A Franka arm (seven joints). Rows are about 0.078 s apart.
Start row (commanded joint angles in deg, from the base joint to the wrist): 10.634 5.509 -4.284 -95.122 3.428 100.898 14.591
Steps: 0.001 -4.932 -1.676 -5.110 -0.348 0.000 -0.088; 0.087 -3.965 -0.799 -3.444 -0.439 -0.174 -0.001; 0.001 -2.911 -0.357 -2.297 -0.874 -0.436 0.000; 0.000 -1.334 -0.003 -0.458 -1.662 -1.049 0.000; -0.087 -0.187 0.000 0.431 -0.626 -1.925 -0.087; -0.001 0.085 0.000 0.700 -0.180 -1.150 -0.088; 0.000 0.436 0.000 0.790 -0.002 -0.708 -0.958
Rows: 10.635 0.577 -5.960 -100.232 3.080 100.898 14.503; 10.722 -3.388 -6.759 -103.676 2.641 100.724 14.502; 10.723 -6.299 -7.116 -105.973 1.767 100.288 14.502; 10.723 -7.633 -7.119 -106.431 0.105 99.239 14.502; 10.636 -7.820 -7.119 -106.000 -0.521 97.314 14.415; 10.635 -7.735 -7.119 -105.300 -0.701 96.164 14.327; 10.635 -7.299 -7.119 -104.510 -0.703 95.456 13.369
